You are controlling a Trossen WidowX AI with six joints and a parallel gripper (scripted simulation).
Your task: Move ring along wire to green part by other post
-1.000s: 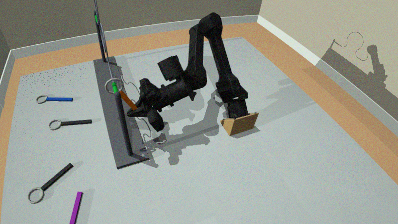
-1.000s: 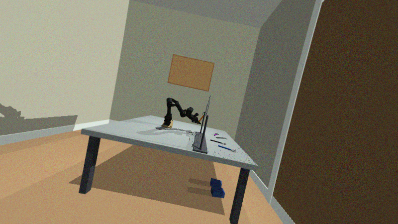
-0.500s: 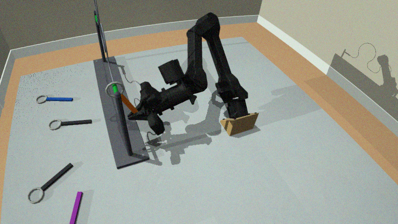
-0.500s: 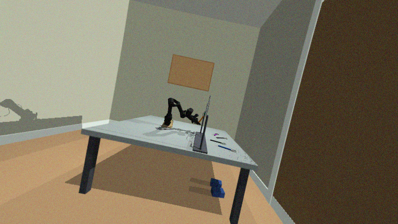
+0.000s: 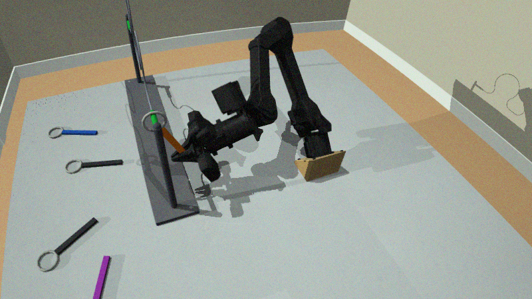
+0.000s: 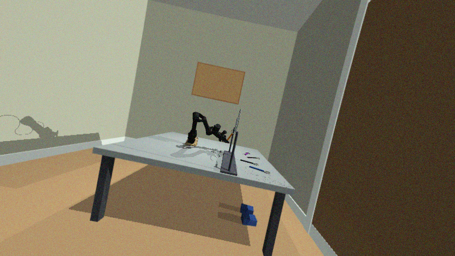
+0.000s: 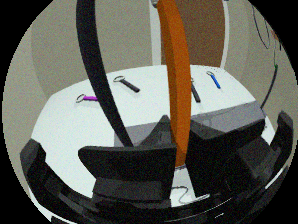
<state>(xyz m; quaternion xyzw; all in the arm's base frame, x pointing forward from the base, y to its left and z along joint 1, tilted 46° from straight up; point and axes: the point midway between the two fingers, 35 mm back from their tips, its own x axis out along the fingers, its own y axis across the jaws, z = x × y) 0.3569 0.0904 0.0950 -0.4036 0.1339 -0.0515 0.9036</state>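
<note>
Right now my gripper tip is 9 cm below the ring with orange handle. Round my gripper tip: blue-handled ring 34 cm ahead, 30 cm to the right, 11 cm below.
</note>
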